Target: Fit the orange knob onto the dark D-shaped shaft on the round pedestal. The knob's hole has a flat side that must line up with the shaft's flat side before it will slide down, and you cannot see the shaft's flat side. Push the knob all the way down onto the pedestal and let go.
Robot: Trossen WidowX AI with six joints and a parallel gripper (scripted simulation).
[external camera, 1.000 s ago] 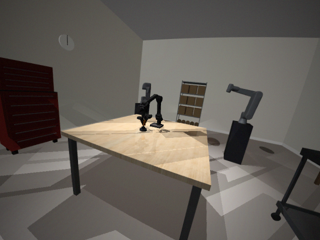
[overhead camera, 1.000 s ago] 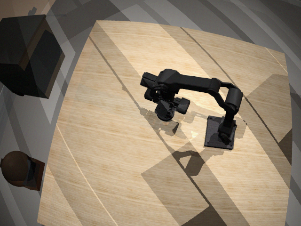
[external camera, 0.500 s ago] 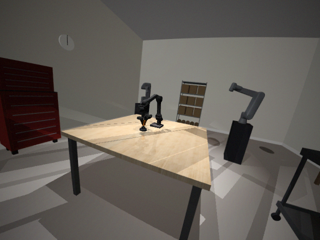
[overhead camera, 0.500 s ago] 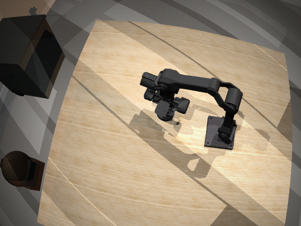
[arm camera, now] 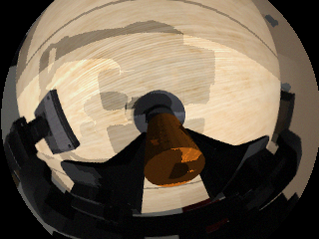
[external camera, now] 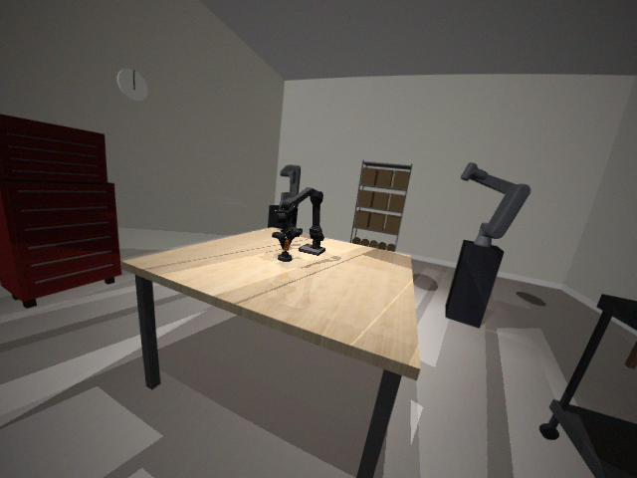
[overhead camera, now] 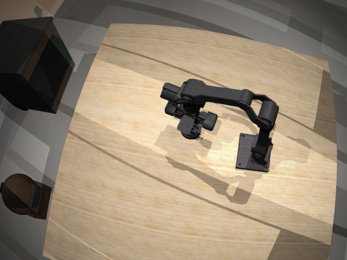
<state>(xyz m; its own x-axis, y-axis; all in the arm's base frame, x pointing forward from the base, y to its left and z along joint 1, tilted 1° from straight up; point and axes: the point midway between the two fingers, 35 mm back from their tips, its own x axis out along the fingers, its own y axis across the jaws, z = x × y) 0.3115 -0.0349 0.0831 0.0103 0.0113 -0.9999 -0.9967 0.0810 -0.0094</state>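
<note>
The orange knob is 2 cm above my gripper tip. From my gripper tip the other things lie so: dark round pedestal 4 cm below.
</note>
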